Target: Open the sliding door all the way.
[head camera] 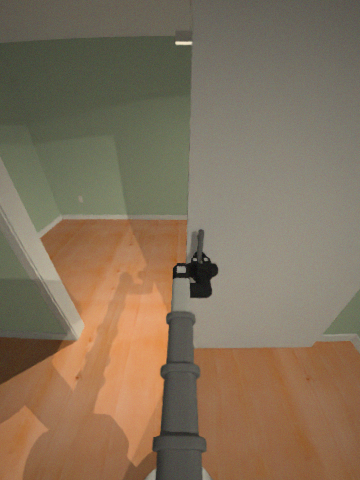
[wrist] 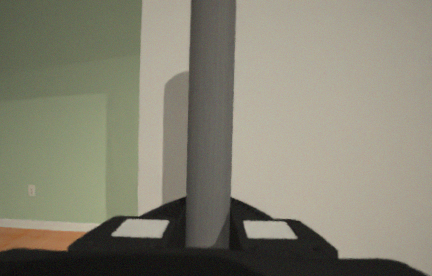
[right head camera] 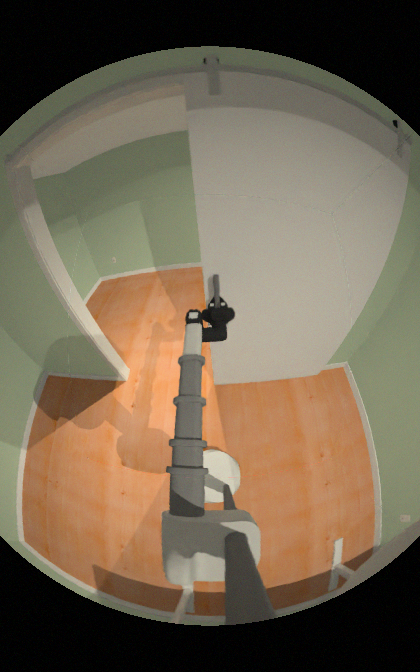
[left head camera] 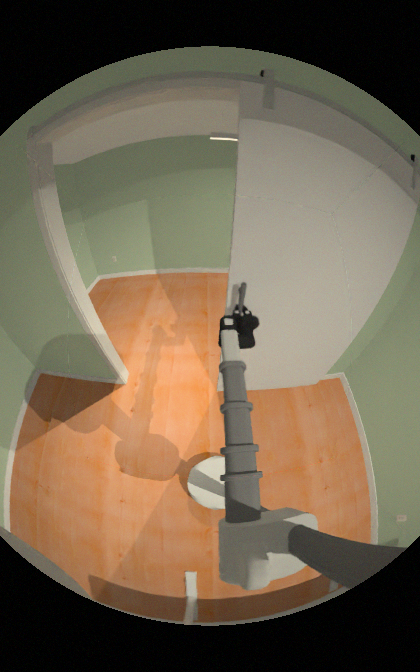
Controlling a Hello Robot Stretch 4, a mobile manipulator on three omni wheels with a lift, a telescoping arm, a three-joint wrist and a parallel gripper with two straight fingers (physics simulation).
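Where they show: robot's base, origin of the base link: [right head camera: 212, 475] [left head camera: 215, 481].
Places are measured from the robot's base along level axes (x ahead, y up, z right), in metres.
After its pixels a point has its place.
The pale grey sliding door [head camera: 275, 175] {x 0.822, y 1.352, z 0.367 m} [left head camera: 310, 240] {x 0.822, y 1.350, z 0.377 m} [right head camera: 280, 240] {x 0.821, y 1.269, z 0.370 m} [wrist: 340, 125] {x 0.820, y 1.055, z 0.187 m} covers the right side. A wide doorway stands open left of its edge, with the green room behind showing. Where the doorway's right side ends is hidden by the door. A grey upright bar handle [head camera: 200, 241] {x 0.751, y 1.084, z 0.084 m} [left head camera: 242, 294] {x 0.750, y 1.081, z 0.086 m} [right head camera: 216, 287] {x 0.750, y 1.075, z 0.087 m} [wrist: 212, 100] {x 0.750, y 1.064, z 0.087 m} is near the door's left edge and casts a shadow on it. My black gripper [head camera: 199, 259] {x 0.782, y 0.994, z 0.085 m} [left head camera: 242, 311] {x 0.782, y 0.994, z 0.085 m} [right head camera: 217, 304] {x 0.782, y 0.994, z 0.085 m} [wrist: 208, 215] {x 0.782, y 0.994, z 0.085 m} is shut on the handle's lower part. The fingertips are largely hidden.
The white door post [head camera: 42, 265] {x 0.923, y 0.773, z -0.877 m} [left head camera: 77, 280] {x 0.955, y 1.093, z -0.876 m} [right head camera: 65, 280] {x 0.949, y 1.148, z -0.876 m} stands left of the opening. Hangers [left head camera: 269, 90] {x 0.816, y 1.981, z 0.130 m} [right head camera: 213, 77] hold the door at its top rail. A side wall [left head camera: 385, 400] {x 0.316, y 0.451, z 1.494 m} [right head camera: 395, 400] {x 0.221, y 0.472, z 1.494 m} is on the right. White bars [left head camera: 191, 582] [right head camera: 337, 552] show near the lower edge.
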